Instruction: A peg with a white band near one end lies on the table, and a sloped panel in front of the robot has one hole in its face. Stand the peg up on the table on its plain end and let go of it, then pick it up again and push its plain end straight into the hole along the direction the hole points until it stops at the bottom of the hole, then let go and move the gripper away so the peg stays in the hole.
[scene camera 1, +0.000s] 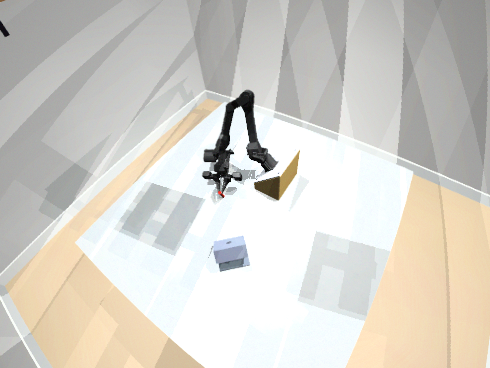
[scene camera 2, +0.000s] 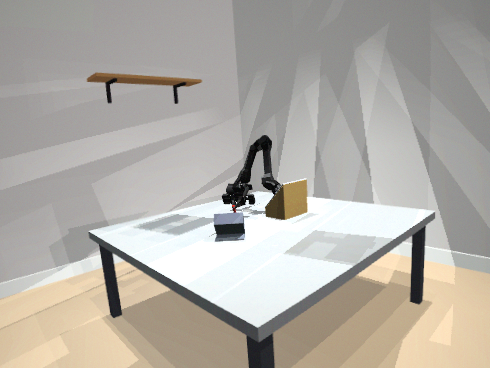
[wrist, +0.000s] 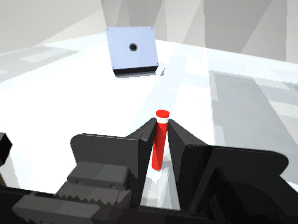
Observation:
My gripper (wrist: 161, 121) holds a red peg.

